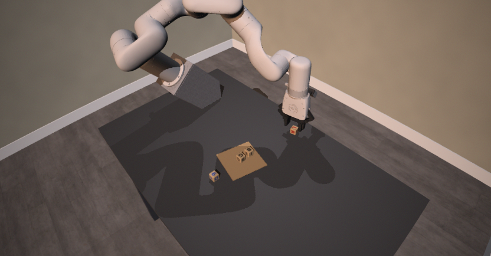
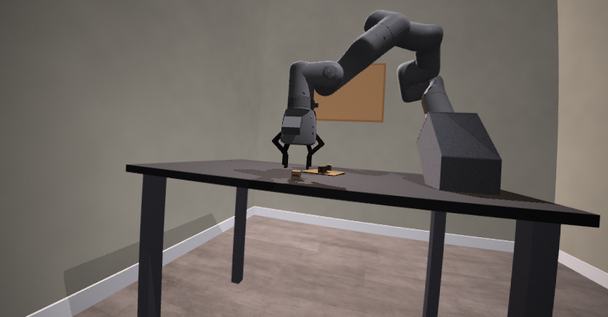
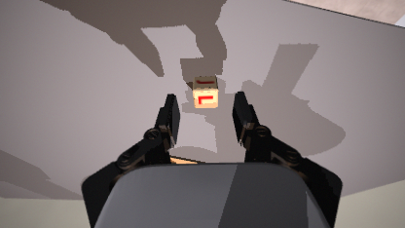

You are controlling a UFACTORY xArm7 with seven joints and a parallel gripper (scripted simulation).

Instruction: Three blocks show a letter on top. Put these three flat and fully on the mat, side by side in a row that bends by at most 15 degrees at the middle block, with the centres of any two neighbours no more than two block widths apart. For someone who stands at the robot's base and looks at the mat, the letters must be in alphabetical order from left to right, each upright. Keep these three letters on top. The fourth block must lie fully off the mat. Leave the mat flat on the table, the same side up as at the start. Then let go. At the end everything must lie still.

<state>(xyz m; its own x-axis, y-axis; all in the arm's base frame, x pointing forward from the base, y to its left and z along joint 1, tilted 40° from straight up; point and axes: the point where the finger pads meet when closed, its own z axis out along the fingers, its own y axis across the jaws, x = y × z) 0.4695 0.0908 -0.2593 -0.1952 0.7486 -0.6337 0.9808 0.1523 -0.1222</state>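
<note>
Now: hand 4 cm past the tan mat, 25 cm to the left of it and 5 cm above it.
</note>
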